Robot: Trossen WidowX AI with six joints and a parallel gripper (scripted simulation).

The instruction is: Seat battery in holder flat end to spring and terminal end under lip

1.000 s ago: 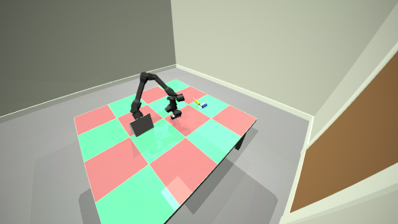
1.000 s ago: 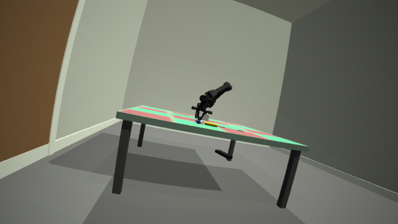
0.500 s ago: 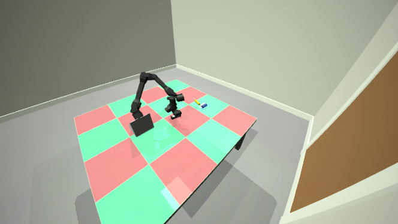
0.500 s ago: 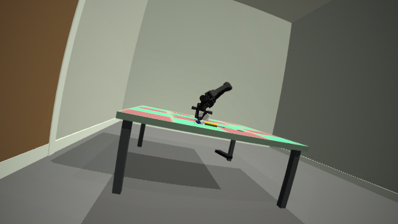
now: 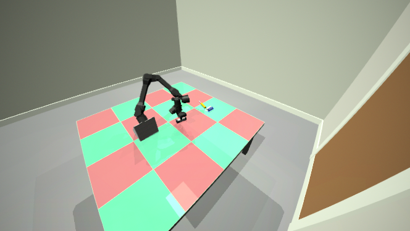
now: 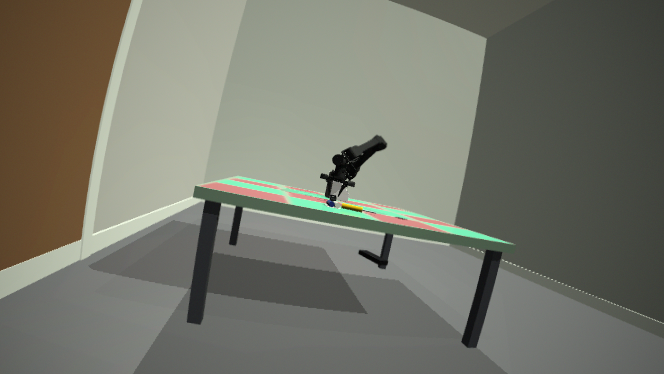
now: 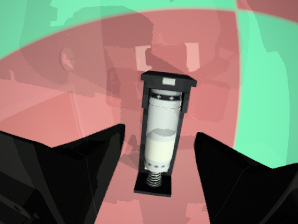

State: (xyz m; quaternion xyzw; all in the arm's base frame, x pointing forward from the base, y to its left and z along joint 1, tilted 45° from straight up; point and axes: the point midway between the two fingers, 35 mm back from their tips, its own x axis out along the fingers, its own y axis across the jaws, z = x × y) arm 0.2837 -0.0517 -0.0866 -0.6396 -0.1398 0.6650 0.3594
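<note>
The battery is 1 cm below my gripper tip. From my gripper tip the other things lie so: battery blister pack 33 cm ahead, 10 cm to the right, 2 cm below; yellow screwdriver 34 cm ahead, 2 cm to the left, 2 cm below.
</note>
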